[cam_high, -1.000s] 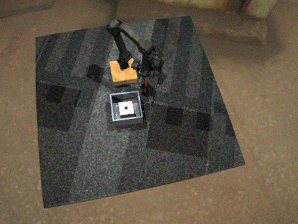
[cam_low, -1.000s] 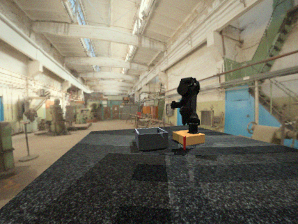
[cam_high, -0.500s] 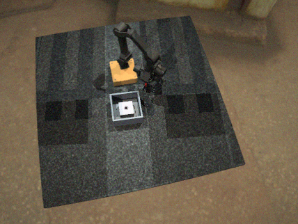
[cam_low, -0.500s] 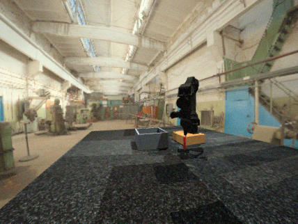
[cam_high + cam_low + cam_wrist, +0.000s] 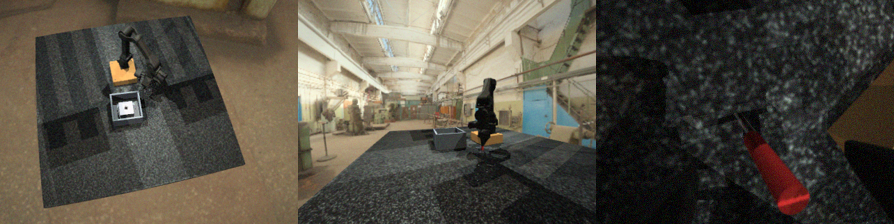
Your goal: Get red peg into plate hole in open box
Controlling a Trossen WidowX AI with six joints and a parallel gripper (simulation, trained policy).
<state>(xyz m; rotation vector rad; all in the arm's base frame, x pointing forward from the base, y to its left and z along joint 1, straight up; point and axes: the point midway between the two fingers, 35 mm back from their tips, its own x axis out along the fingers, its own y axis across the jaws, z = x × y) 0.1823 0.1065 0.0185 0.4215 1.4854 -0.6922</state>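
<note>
My gripper tip is now right at the red peg. Also, from my gripper tip: grey box: 180 mm to the right, 140 mm ahead, 20 mm below; grey plate: 180 mm to the right, 140 mm ahead.
</note>
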